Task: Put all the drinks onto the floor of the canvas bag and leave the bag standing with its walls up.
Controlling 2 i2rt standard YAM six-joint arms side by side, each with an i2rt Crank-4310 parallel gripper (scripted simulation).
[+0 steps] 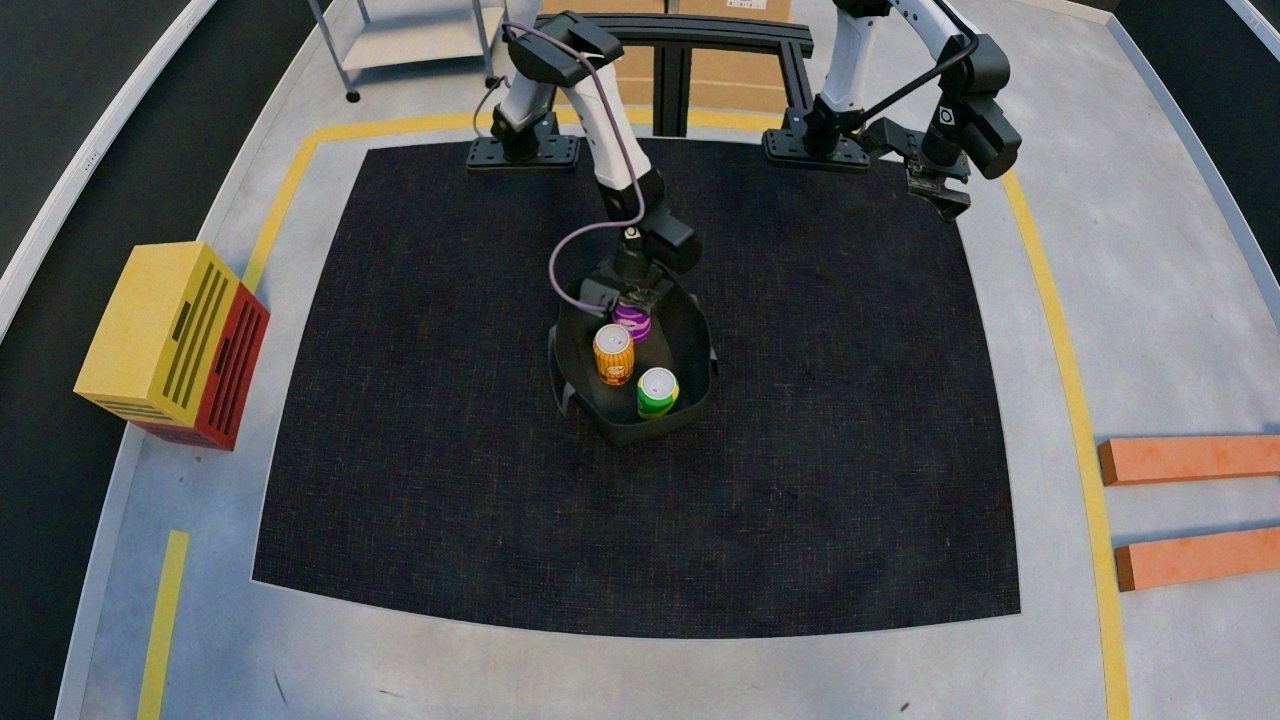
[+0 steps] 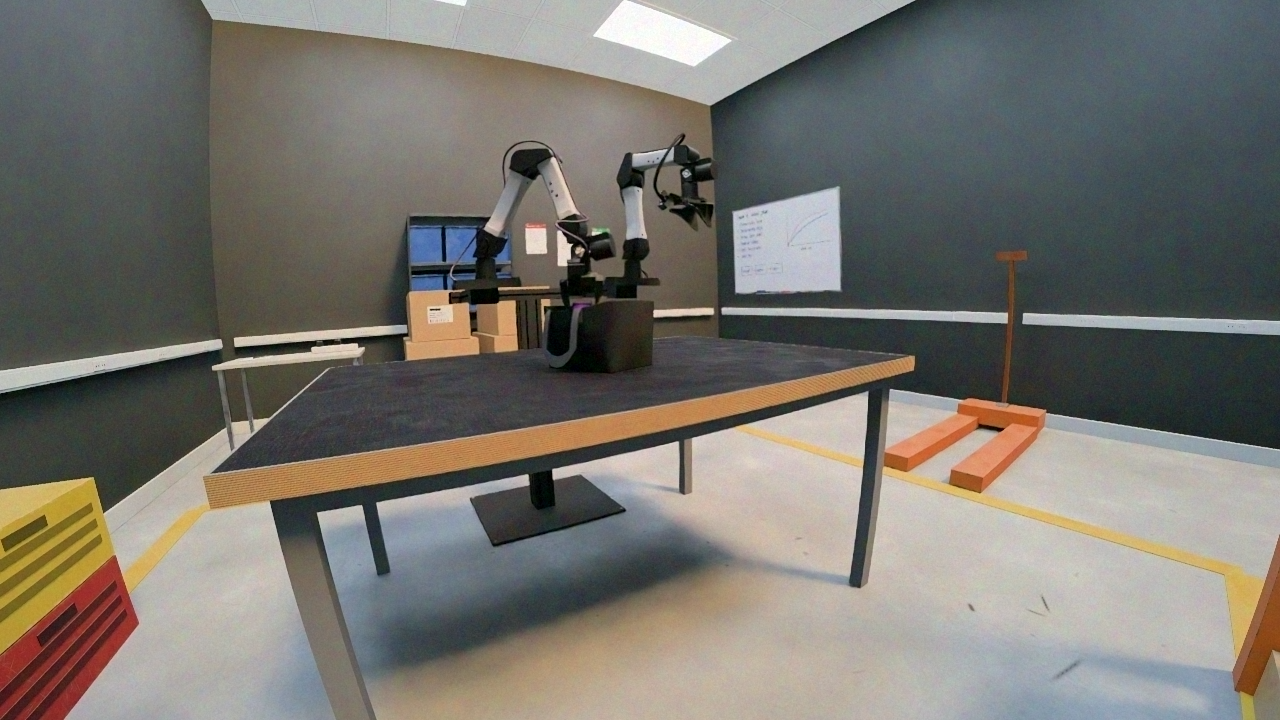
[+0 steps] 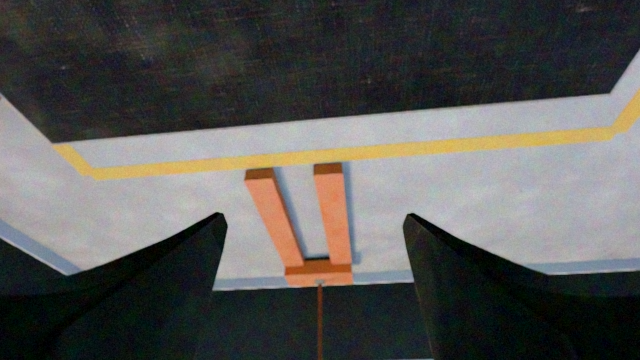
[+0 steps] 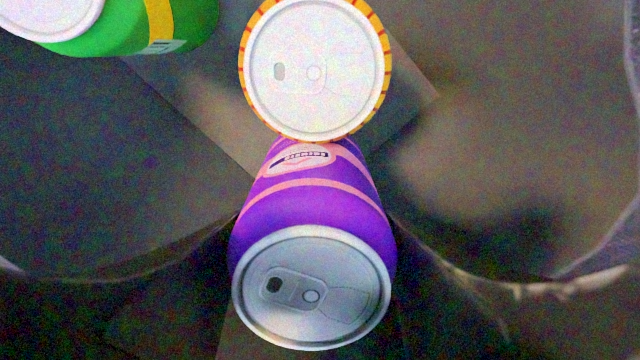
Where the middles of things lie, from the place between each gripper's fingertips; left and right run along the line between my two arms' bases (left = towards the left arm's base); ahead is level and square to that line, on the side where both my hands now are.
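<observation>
Purple can (image 1: 639, 326): 20 mm below my right hand.
From my left hand (image 1: 943, 203), purple can 10 mm ahead, 470 mm to the right, 300 mm below.
</observation>
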